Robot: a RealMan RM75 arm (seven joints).
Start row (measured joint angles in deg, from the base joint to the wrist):
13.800, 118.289, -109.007, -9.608, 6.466, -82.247, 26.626
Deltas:
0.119, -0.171, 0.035, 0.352, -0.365, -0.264, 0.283
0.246, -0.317, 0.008, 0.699, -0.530, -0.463, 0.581
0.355, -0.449, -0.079, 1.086, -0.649, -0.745, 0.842
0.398, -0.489, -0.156, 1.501, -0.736, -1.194, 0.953
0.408, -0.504, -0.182, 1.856, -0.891, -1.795, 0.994
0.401, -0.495, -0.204, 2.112, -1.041, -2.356, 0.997
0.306, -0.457, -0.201, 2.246, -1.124, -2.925, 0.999
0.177, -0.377, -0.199, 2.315, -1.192, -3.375, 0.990
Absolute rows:
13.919, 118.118, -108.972, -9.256, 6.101, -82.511, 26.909
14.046, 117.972, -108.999, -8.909, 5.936, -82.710, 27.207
14.155, 117.840, -109.086, -8.522, 5.817, -82.992, 27.468
14.198, 117.800, -109.163, -8.107, 5.730, -83.441, 27.579
14.208, 117.785, -109.189, -7.752, 5.575, -84.042, 27.620
14.201, 117.794, -109.211, -7.496, 5.425, -84.603, 27.623
14.106, 117.832, -109.208, -7.362, 5.342, -85.172, 27.625
13.977, 117.912, -109.206, -7.293, 5.274, -85.622, 27.616

